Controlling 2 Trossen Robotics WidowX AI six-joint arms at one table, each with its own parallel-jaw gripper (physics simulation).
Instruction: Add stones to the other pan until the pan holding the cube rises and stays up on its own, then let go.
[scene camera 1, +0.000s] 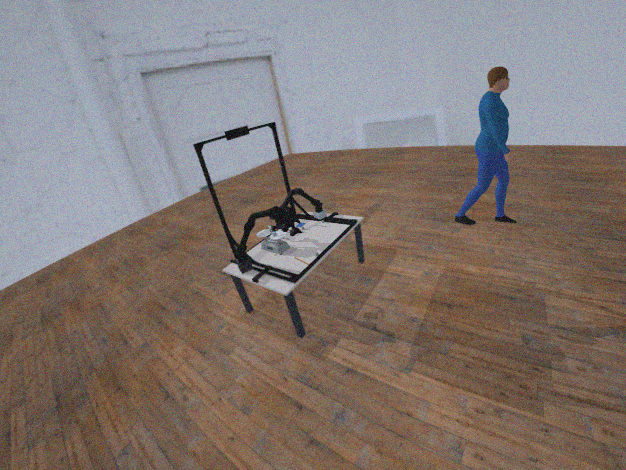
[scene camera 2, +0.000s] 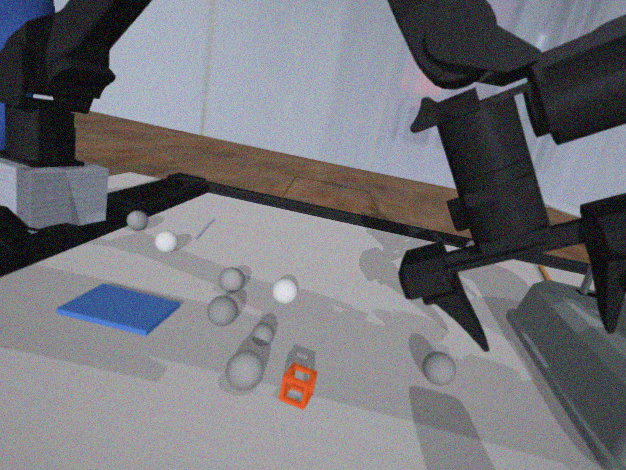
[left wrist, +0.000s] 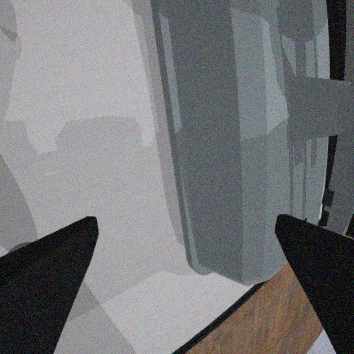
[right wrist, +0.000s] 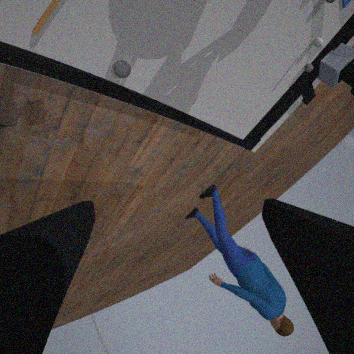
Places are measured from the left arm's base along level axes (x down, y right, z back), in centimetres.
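Where they show: left gripper, fingertip midpoint: (scene camera 2: 544, 340) (left wrist: 188, 224); right gripper, fingertip midpoint: (scene camera 1: 301, 227) (right wrist: 179, 208); left arm's base at its link origin: (scene camera 1: 319, 211) (scene camera 2: 40, 160) (right wrist: 344, 70); right arm's base at its link origin: (scene camera 1: 242, 260).
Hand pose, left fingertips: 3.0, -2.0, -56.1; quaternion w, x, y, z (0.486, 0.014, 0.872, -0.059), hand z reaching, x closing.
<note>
Each offset is from my left fingertips to the top centre of the thing, as dx, dy, dz. "spot": to the spot under its first point.
The balance's grey base (scene camera 1: 275, 246) (scene camera 2: 566, 349) (left wrist: 210, 150) stands on the table; whitish pans @(spot: -8.4, -3.2, -7.2) (scene camera 1: 270, 233) show small above it in scene camera 1, and their tilt and load cannot be made out. Round stones lie on the table, among them a large grey one @(+3.0, +13.7, +20.7) (scene camera 2: 244, 371), a white one @(+3.0, -1.6, +24.5) (scene camera 2: 284, 290), and a grey one @(+3.0, +2.9, +7.3) (scene camera 2: 438, 367) nearest the left gripper. My left gripper (scene camera 2: 548, 339) (left wrist: 188, 224) is open and empty, above the table by the base. My right gripper (right wrist: 179, 208) is open and empty, with floor and wall beyond its fingers.
An orange open-frame cube @(+3.7, +12.4, +16.8) (scene camera 2: 298, 387) and a blue slab @(+5.2, +10.6, +35.1) (scene camera 2: 118, 308) lie on the table. A yellow-orange stick @(+5.0, -44.2, -7.4) (scene camera 1: 301, 260) (right wrist: 46, 17) and a grey ball @(+3.0, -49.4, +5.5) (right wrist: 121, 69) lie near its black-railed edge. A person (scene camera 1: 491, 131) (right wrist: 250, 275) stands on the floor beyond.
</note>
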